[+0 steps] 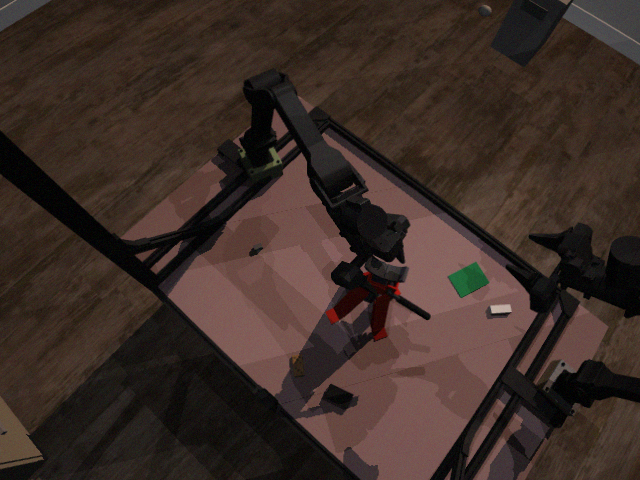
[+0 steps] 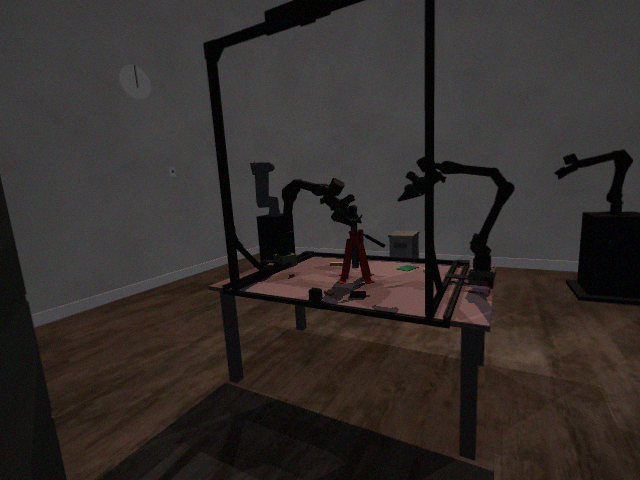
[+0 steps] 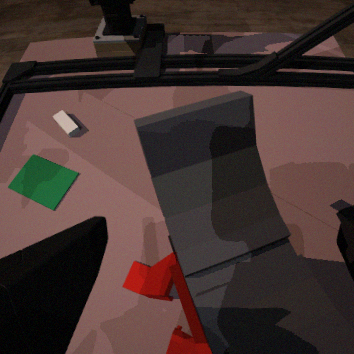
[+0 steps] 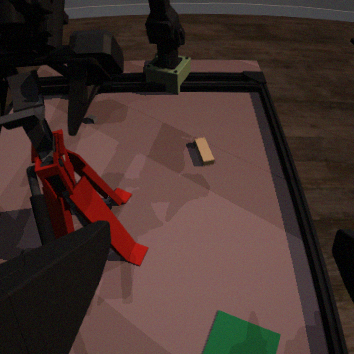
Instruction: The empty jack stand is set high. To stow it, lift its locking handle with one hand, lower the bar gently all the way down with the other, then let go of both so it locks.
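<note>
The red jack stand (image 1: 379,312) (image 2: 364,263) (image 4: 112,225) stands upright on the table. Its curved grey saddle (image 1: 395,272) (image 3: 210,160) (image 4: 27,92) is at the top of the bar, raised above the legs. The black locking handle (image 1: 413,305) (image 2: 374,240) (image 4: 42,217) slants down and out from the stand. My left gripper (image 1: 385,273) (image 2: 354,222) (image 3: 223,230) is open, its fingers on either side of the saddle; contact cannot be told. My right gripper (image 1: 520,252) (image 4: 222,237) is open and empty, in the air away from the handle.
A green pad (image 1: 467,280) and a white block (image 1: 500,310) lie right of the stand. A dotted orange block (image 1: 297,365), a black block (image 1: 337,396), a small grey piece (image 1: 255,249) and a tan block (image 4: 204,151) also lie around. A black frame (image 1: 423,191) borders the table.
</note>
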